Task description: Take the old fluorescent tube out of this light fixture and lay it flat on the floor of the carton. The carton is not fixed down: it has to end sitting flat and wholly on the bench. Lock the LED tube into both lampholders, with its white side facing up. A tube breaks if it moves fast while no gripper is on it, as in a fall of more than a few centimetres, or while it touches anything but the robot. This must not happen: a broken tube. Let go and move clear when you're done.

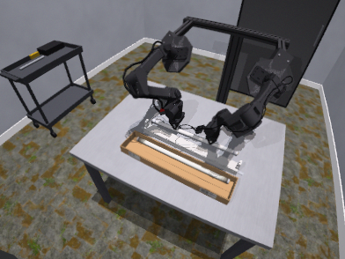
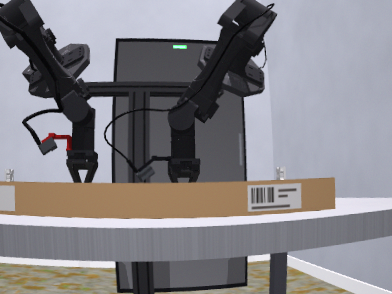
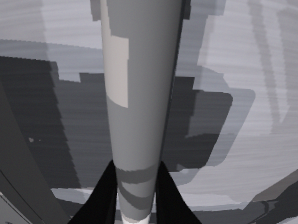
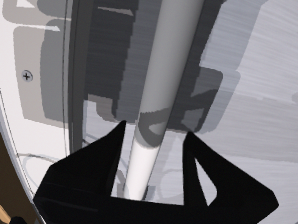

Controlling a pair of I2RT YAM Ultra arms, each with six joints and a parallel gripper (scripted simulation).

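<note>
The LED tube is 120 mm to the left of my right hand and 30 mm below it. Round my right hand: light fixture 100 mm ahead, 140 mm to the left, 10 mm above; carton 250 mm ahead, 130 mm to the left, 10 mm below; old fluorescent tube 200 mm ahead, 130 mm to the left, 20 mm below.
Right now the LED tube is 12 cm to the right of my left hand and 1 cm below it. Also, from my left hand: light fixture: 10 cm to the right, 10 cm ahead, 3 cm above; carton: 25 cm ahead, 11 cm to the right, 1 cm above; old fluorescent tube: 20 cm ahead, 11 cm to the right.
</note>
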